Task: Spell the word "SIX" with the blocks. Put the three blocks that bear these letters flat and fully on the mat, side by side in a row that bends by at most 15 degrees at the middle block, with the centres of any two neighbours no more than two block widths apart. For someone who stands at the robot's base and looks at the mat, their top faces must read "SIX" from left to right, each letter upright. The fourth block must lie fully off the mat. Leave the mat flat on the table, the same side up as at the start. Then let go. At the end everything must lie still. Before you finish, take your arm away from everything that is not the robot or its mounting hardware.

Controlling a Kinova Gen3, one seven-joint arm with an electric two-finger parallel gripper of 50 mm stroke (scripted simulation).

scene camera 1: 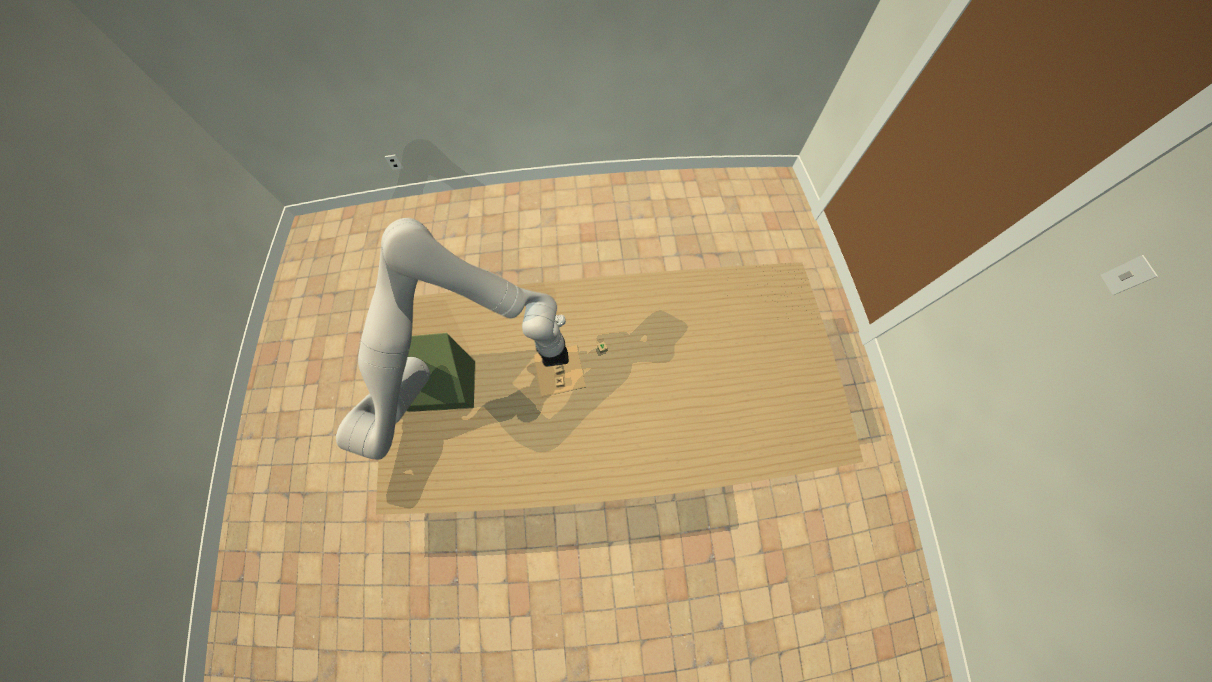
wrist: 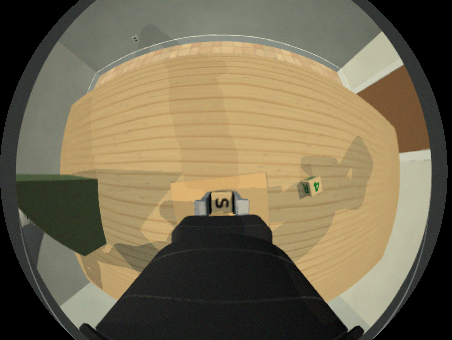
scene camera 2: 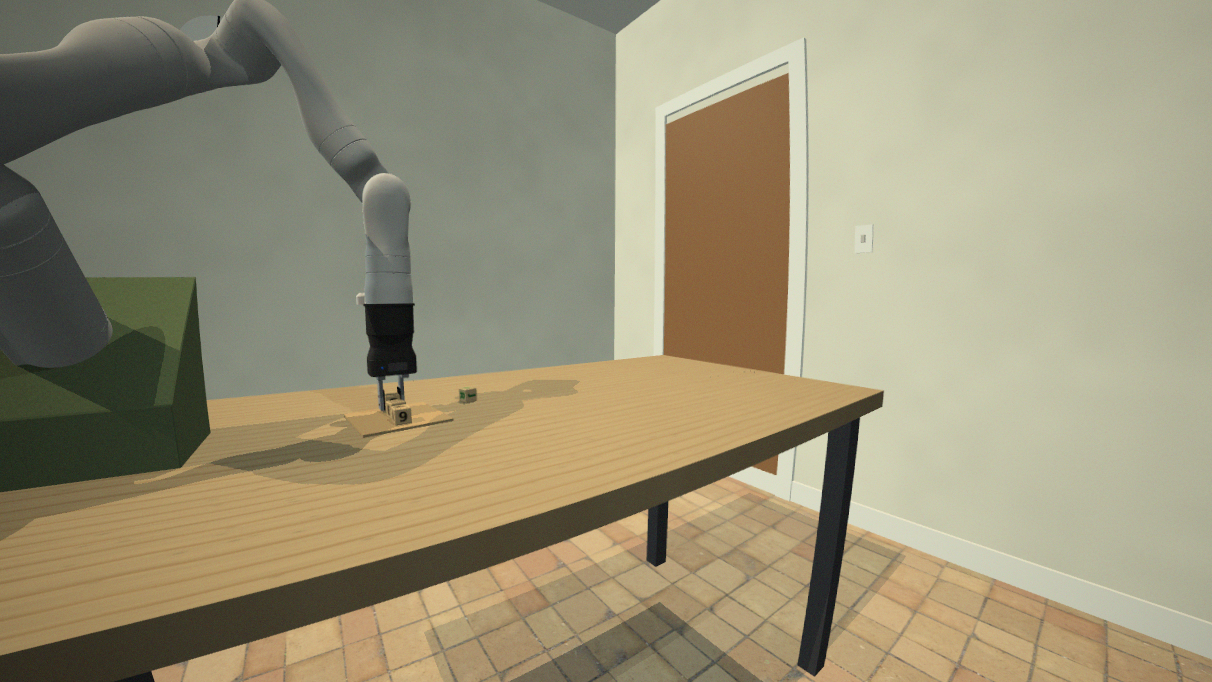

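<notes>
Scene camera 2 has my gripper (scene camera 2: 392, 408) in it, and if you go by the wrist view, there's my gripper (wrist: 222, 199) again.
</notes>
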